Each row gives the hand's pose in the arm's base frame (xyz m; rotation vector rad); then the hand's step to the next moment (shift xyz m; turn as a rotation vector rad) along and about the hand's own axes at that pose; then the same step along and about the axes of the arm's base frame.
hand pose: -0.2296 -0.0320 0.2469 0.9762 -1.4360 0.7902
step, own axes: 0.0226 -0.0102 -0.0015 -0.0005 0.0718 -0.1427
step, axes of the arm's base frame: 0.0103 -0.0057 0.0219 -0.0037 0.1586 0.0190
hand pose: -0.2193 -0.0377 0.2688 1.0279 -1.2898 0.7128
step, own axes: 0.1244 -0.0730 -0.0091 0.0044 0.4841 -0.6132
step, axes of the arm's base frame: 0.0907 -0.0359 0.1066 -0.1711 0.7520 0.1247
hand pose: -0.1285 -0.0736 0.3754 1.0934 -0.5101 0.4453
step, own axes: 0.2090 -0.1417 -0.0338 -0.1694 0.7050 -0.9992
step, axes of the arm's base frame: 0.2545 -0.0061 0.0098 -0.3720 1.1765 0.0385
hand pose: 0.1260 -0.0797 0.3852 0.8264 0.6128 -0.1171
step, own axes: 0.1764 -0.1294 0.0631 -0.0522 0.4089 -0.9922
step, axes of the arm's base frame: 0.1318 -0.1099 -0.1496 -0.3697 0.9854 -0.2162
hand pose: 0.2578 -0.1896 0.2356 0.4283 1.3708 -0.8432
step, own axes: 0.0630 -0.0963 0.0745 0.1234 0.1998 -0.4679
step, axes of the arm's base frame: -0.0218 -0.1325 -0.0275 -0.1725 0.4289 -0.2458
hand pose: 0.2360 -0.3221 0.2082 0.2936 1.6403 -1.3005
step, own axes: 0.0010 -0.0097 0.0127 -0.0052 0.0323 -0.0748
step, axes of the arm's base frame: -0.0004 -0.0149 0.0058 -0.0152 0.0778 -0.0197
